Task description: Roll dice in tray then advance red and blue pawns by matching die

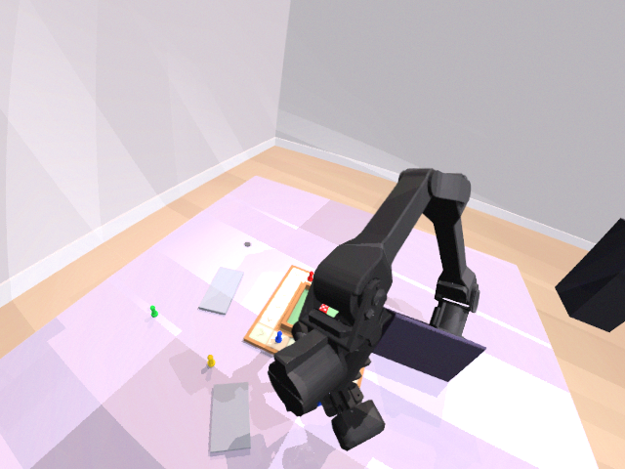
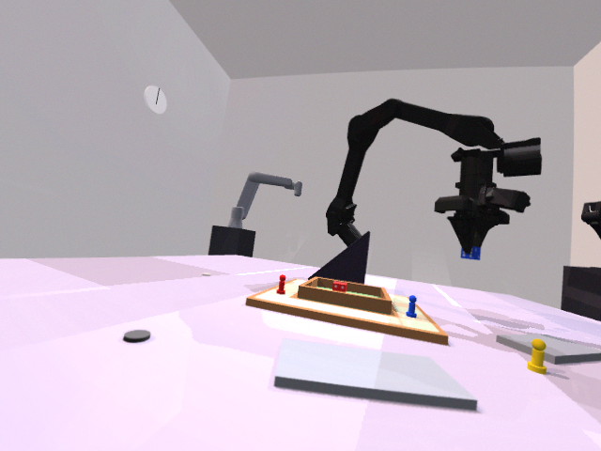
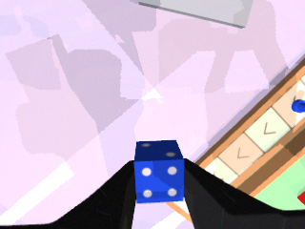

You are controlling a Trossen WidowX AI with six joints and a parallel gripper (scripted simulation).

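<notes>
Right now my gripper tip is 340 mm to the left of the red pawn, 150 mm short of it and 100 mm above it. Round my gripper tip: blue pawn 130 mm ahead, 120 mm to the right, 100 mm below; then yellow pawn 240 mm ahead, 110 mm below; then green tray 230 mm to the right, 120 mm below, 70 mm ahead.
</notes>
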